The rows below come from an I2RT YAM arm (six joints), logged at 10 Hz.
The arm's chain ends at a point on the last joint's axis. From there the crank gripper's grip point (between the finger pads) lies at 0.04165 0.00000 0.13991 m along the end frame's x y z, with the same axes.
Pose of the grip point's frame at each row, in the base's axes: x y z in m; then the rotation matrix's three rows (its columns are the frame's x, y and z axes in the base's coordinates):
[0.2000 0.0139 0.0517], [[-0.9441 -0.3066 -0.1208], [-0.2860 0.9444 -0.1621], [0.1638 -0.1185 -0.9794]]
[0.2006 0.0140 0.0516], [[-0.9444 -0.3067 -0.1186], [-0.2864 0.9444 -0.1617], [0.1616 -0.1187 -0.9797]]
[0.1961 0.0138 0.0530], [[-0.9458 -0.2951 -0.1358], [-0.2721 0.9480 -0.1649], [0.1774 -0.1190 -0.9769]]
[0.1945 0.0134 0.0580], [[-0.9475 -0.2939 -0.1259], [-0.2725 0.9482 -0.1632], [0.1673 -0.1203 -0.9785]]
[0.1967 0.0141 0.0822], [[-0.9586 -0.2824 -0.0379], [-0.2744 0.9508 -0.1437], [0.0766 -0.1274 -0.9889]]
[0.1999 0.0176 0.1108], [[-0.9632 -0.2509 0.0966], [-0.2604 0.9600 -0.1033], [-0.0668 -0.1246 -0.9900]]
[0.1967 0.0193 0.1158], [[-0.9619 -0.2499 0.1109], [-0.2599 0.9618 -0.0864], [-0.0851 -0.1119 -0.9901]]
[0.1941 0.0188 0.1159], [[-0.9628 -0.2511 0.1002], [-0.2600 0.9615 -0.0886], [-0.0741 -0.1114 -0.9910]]
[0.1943 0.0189 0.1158], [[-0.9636 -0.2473 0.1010], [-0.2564 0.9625 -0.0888], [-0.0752 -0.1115 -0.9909]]
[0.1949 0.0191 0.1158], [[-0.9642 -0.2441 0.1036], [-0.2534 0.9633 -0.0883], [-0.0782 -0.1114 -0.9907]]
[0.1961 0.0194 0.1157], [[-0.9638 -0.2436 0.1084], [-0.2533 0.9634 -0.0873], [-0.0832 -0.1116 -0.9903]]
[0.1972 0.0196 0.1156], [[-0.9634 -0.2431 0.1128], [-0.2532 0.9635 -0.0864], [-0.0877 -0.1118 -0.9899]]
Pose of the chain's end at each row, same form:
[0.2562 0.0485 0.1819], [[-0.9441 -0.3066 -0.1208], [-0.2860 0.9444 -0.1621], [0.1638 -0.1185 -0.9794]]
[0.2565 0.0486 0.1819], [[-0.9444 -0.3067 -0.1186], [-0.2864 0.9444 -0.1617], [0.1616 -0.1187 -0.9797]]
[0.2545 0.0482 0.1823], [[-0.9458 -0.2951 -0.1358], [-0.2721 0.9480 -0.1649], [0.1774 -0.1190 -0.9769]]
[0.2516 0.0476 0.1879], [[-0.9475 -0.2939 -0.1259], [-0.2725 0.9482 -0.1632], [0.1673 -0.1203 -0.9785]]
[0.2419 0.0456 0.2174], [[-0.9586 -0.2824 -0.0379], [-0.2744 0.9508 -0.1437], [0.0766 -0.1274 -0.9889]]
[0.2265 0.0429 0.2521], [[-0.9632 -0.2509 0.0966], [-0.2604 0.9600 -0.1033], [-0.0668 -0.1246 -0.9900]]
[0.2212 0.0422 0.2579], [[-0.9619 -0.2499 0.1109], [-0.2599 0.9618 -0.0864], [-0.0851 -0.1119 -0.9901]]
[0.2202 0.0420 0.2576], [[-0.9628 -0.2511 0.1002], [-0.2600 0.9615 -0.0886], [-0.0741 -0.1114 -0.9910]]
[0.2203 0.0420 0.2576], [[-0.9636 -0.2473 0.1010], [-0.2564 0.9625 -0.0888], [-0.0752 -0.1115 -0.9909]]
[0.2206 0.0420 0.2577], [[-0.9642 -0.2441 0.1036], [-0.2534 0.9633 -0.0883], [-0.0782 -0.1114 -0.9907]]
[0.2211 0.0422 0.2577], [[-0.9638 -0.2436 0.1084], [-0.2533 0.9634 -0.0873], [-0.0832 -0.1116 -0.9903]]
[0.2215 0.0422 0.2577], [[-0.9634 -0.2431 0.1128], [-0.2532 0.9635 -0.0864], [-0.0877 -0.1118 -0.9899]]

